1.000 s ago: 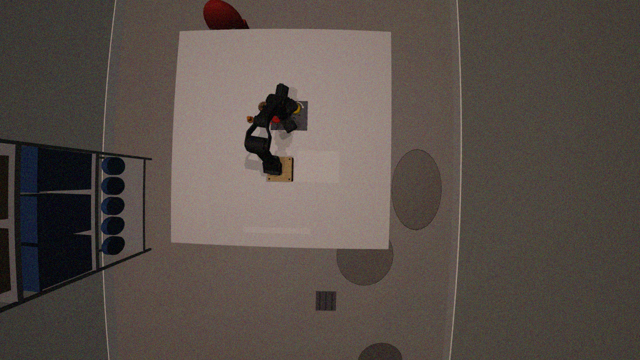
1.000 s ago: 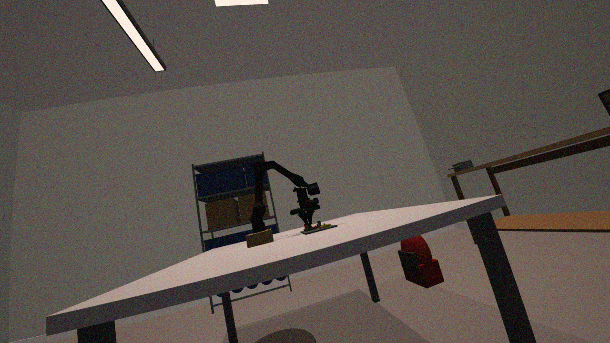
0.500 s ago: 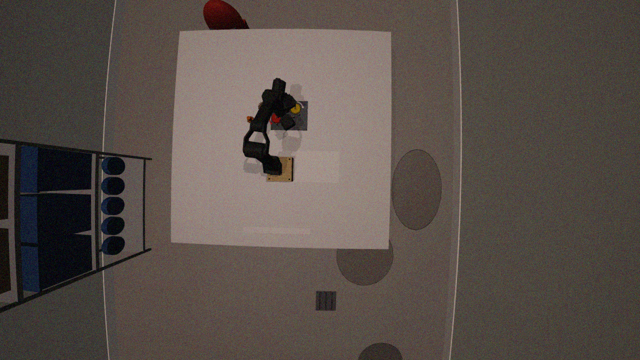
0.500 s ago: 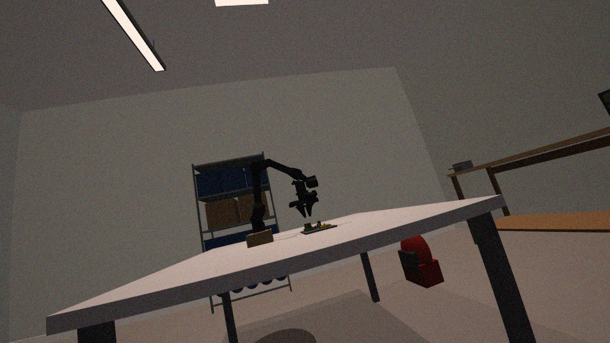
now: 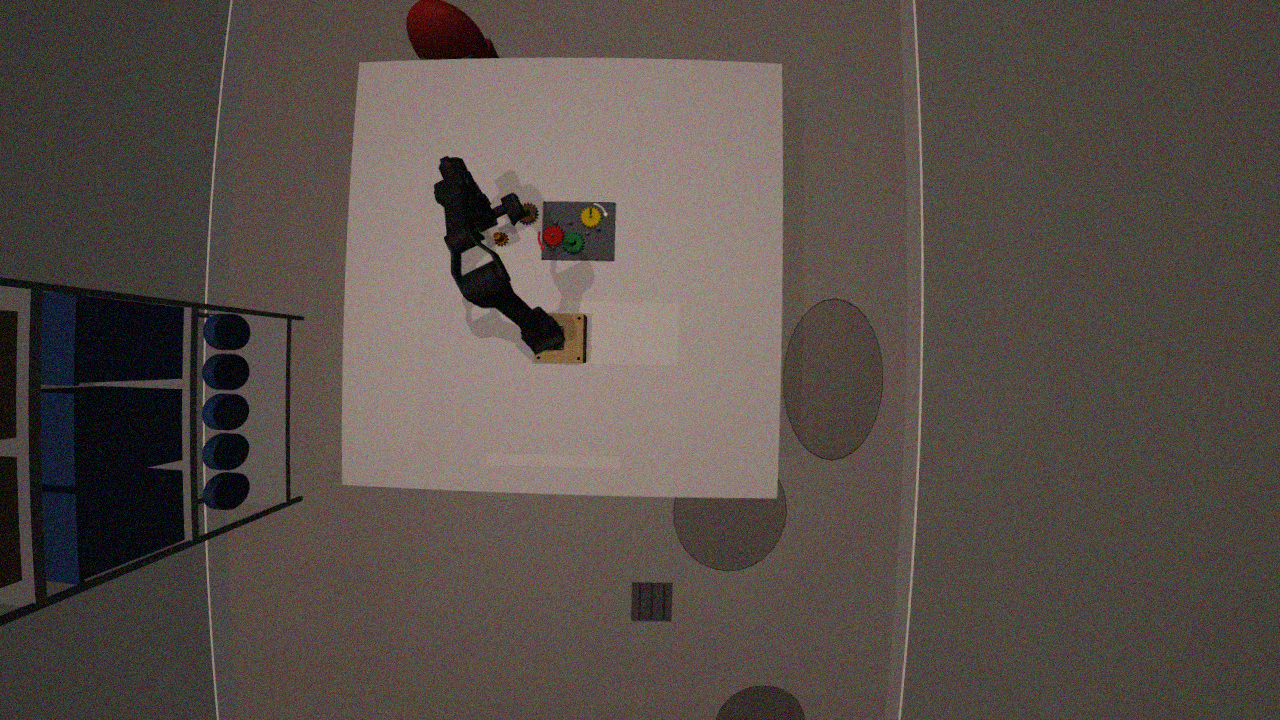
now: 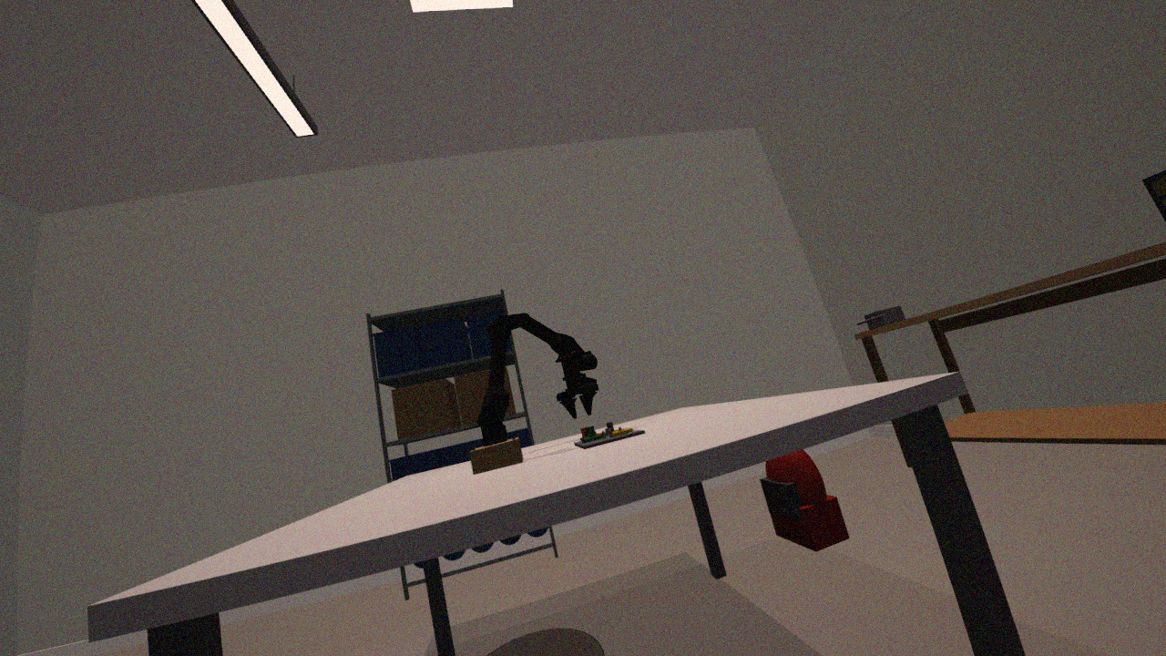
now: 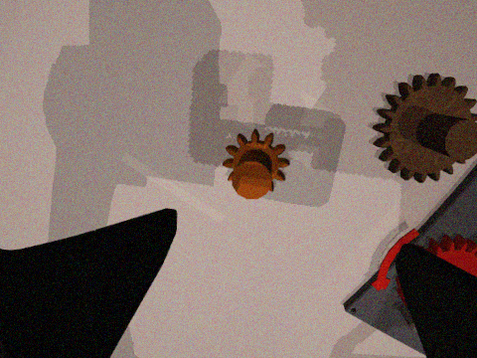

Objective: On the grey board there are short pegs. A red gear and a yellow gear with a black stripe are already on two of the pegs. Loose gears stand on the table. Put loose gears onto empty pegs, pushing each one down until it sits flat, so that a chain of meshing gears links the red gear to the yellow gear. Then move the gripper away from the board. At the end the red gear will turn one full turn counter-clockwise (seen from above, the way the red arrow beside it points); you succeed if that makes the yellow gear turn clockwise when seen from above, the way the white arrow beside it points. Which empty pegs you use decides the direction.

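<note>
Now: gripper tip 2 cm to the right of the small orange gear and 6 cm above it. From my gripper tip the other things lie so: brown gear (7 cm ahead, 6 cm to the right, 6 cm below); then red gear (13 cm to the right, 6 cm below); then red arrow (1 cm behind, 10 cm to the right, 7 cm below).
</note>
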